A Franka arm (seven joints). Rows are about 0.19 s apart.
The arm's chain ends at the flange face. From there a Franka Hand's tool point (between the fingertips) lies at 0.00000 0.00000 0.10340 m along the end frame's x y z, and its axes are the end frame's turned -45 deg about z.
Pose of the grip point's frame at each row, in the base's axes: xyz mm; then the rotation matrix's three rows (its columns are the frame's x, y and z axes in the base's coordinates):
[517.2 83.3 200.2], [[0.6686 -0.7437 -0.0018], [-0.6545 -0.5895 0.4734], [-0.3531 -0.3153 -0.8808]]
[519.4 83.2 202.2], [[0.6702 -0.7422 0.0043], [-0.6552 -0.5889 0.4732], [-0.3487 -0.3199 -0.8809]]
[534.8 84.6 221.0], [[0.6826 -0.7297 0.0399], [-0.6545 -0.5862 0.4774], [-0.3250 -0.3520 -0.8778]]
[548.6 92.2 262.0], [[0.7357 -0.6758 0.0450], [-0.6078 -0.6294 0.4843], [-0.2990 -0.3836 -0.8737]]
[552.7 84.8 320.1], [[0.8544 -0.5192 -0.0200], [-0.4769 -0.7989 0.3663], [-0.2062 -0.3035 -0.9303]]
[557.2 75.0 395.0], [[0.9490 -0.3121 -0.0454], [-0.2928 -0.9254 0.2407], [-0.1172 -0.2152 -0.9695]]
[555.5 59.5 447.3], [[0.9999 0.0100 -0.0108], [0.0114 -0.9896 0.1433], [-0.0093 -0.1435 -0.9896]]
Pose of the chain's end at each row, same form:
[517.4 34.4 291.3], [[-0.0531 -0.9986 -0.0018], [-0.8796 0.0460 0.4734], [-0.4726 0.0267 -0.8808]]
[519.0 34.3 293.3], [[-0.0509 -0.9987 0.0043], [-0.8797 0.0469 0.4732], [-0.4728 0.0204 -0.8809]]
[530.7 35.2 311.8], [[-0.0333 -0.9986 0.0399], [-0.8773 0.0483 0.4774], [-0.4787 -0.0191 -0.8778]]
[543.9 42.1 352.3], [[0.0424 -0.9981 0.0450], [-0.8748 -0.0153 0.4843], [-0.4827 -0.0598 -0.8737]]
[554.8 46.9 416.3], [[0.2370 -0.9713 -0.0200], [-0.9021 -0.2277 0.3663], [-0.3604 -0.0688 -0.9303]]
[561.9 50.1 495.2], [[0.4504 -0.8917 -0.0454], [-0.8614 -0.4473 0.2407], [-0.2350 -0.0693 -0.9695]]
[556.6 44.7 549.6], [[0.7141 -0.7000 -0.0108], [-0.6917 -0.7078 0.1433], [-0.1080 -0.0949 -0.9896]]

